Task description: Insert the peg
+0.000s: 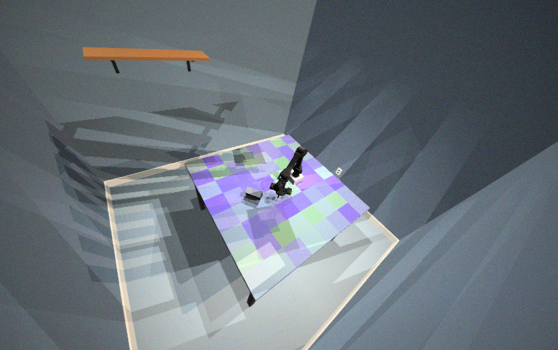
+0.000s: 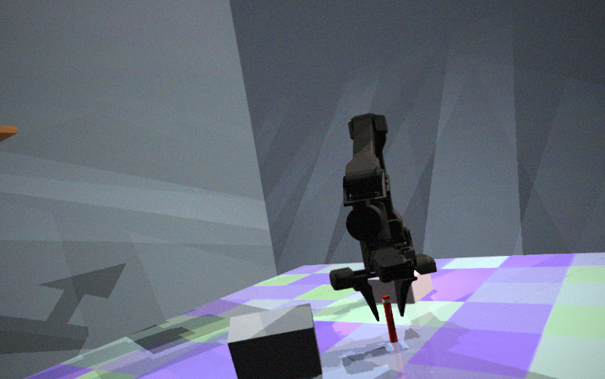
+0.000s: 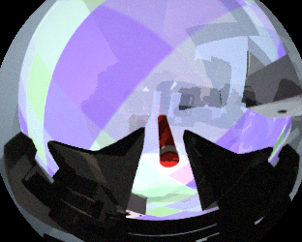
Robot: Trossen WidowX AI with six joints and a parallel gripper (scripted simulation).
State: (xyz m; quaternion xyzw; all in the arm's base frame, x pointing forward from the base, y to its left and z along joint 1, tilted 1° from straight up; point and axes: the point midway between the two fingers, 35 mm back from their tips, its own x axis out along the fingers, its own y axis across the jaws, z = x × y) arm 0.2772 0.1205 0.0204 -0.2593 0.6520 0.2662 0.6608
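The grey sloped panel is 200 mm ahead of my gripper tip, 100 mm to the right of it and 10 mm above it. Round my gripper tip: red peg 20 mm above.
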